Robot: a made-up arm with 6 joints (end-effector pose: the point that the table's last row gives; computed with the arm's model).
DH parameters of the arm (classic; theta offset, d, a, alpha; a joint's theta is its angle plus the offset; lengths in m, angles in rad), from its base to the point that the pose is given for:
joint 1: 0 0.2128 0 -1.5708
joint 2: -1.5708 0 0.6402 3.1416
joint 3: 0 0 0 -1.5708
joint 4: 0 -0.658 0 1.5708
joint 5: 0 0.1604 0 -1.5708
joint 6: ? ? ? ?
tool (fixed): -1.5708 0 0 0
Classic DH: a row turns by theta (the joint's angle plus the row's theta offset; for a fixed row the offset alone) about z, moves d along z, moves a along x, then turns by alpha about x.
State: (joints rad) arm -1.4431 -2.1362 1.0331 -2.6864 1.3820 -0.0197
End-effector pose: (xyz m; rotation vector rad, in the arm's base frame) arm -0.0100 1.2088 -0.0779 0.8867 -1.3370 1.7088
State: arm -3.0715 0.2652 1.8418 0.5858 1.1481 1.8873
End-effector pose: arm -0.0845 0.1281 1.4881 1.0971 -0.6617 -0.1809
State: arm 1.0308 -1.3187 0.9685 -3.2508 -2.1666 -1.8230
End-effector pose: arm -0.6844 -0.8317 0.8572 -1.9263 0.9777 1.8372
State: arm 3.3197 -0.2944 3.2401 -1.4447 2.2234 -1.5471
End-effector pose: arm 0.8375 0.1713 0.7205 0.3377 0.3725 2.3867
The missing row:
joint 6: 1.5708 0 0 1.5708
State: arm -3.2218 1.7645 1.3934 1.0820 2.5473 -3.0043
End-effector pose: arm -1.2826 0.1787 -0.0171 0.9529 -0.8855 -0.2503
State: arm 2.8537 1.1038 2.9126 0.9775 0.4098 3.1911
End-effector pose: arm -0.2500 0.1676 1.1091 -0.8251 -0.7378 -1.0544
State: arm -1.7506 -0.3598 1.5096 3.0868 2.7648 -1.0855
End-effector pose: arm 0.2340 0.3918 1.4383 -0.7998 1.7106 -0.2360
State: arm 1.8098 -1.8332 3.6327 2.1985 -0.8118 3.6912
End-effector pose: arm -0.0741 -0.0936 -0.3443 -0.0771 0.2177 1.1550
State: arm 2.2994 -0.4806 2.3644 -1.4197 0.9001 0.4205
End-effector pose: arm 0.6032 -0.6397 1.1244 -2.3129 -0.0889 -0.0562
